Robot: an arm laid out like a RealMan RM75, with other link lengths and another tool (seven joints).
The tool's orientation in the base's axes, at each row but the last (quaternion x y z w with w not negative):
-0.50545, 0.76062, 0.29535, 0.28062
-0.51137, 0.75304, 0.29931, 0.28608
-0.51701, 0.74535, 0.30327, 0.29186
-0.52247, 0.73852, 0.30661, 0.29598
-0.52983, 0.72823, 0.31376, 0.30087
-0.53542, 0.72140, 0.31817, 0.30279
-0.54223, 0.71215, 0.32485, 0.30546
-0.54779, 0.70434, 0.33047, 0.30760
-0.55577, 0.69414, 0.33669, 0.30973
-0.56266, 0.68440, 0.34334, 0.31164
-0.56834, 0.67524, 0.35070, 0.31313
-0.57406, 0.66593, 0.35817, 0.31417
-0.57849, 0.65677, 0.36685, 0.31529
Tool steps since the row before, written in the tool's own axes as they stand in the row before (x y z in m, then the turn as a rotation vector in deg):
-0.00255, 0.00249, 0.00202, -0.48, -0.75, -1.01
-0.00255, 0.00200, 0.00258, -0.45, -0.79, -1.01
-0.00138, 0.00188, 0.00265, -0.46, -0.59, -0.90
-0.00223, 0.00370, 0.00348, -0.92, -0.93, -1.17
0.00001, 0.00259, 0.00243, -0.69, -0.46, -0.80
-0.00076, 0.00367, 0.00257, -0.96, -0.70, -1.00
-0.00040, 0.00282, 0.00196, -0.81, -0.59, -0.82
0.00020, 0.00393, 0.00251, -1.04, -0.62, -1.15
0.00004, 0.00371, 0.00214, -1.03, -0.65, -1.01
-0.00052, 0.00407, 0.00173, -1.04, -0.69, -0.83
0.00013, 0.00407, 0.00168, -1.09, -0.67, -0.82
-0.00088, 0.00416, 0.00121, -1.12, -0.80, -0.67
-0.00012, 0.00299, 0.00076, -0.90, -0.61, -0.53
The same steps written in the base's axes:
-0.00122, 0.00380, 0.00091, 0.73, -0.69, 0.90
-0.00076, 0.00404, 0.00050, 0.76, -0.72, 0.87
-0.00105, 0.00335, -0.00040, 0.59, -0.57, 0.84
-0.00250, 0.00495, 0.00000, 1.01, -0.60, 1.31
-0.00223, 0.00251, -0.00116, 0.53, -0.33, 0.97
-0.00311, 0.00328, -0.00049, 0.81, -0.38, 1.27
-0.00249, 0.00235, -0.00050, 0.69, -0.30, 1.05
-0.00369, 0.00261, -0.00114, 0.74, -0.44, 1.43
-0.00352, 0.00229, -0.00082, 0.78, -0.34, 1.34
-0.00385, 0.00224, -0.00008, 0.83, -0.19, 1.24
-0.00400, 0.00176, -0.00057, 0.81, -0.16, 1.27
-0.00398, 0.00184, 0.00055, 0.95, -0.02, 1.20
-0.00296, 0.00089, 0.00005, 0.73, -0.01, 0.97

